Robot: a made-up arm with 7 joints.
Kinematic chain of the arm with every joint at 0, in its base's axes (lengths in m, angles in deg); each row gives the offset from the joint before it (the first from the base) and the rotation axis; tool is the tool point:
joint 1: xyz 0 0 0 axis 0 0.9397 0.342
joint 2: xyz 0 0 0 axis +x
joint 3: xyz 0 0 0 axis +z
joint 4: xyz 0.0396 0 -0.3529 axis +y
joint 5: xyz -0.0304 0 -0.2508 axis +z
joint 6: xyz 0 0 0 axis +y
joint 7: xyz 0 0 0 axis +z
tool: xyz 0 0 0
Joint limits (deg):
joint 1: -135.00..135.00
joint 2: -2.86..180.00
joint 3: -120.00..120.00
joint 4: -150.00..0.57
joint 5: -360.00..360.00
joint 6: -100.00..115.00
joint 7: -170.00..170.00
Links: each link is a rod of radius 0.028 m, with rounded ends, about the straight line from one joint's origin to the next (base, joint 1, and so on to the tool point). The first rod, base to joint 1, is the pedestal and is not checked.
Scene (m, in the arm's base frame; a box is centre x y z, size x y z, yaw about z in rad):
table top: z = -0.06
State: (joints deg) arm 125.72 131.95 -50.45 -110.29 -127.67 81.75 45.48
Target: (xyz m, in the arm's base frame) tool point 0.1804 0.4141 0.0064
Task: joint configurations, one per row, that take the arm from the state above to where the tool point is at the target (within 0.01 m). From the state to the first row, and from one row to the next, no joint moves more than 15 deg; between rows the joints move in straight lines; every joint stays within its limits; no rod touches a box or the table.
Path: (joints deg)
1: 116.25 146.20 -56.15 -106.46 -127.67 81.75 45.48
2: 106.79 160.45 -61.85 -102.63 -127.67 81.75 45.48
3: 97.32 174.71 -67.56 -98.80 -127.67 81.75 45.48

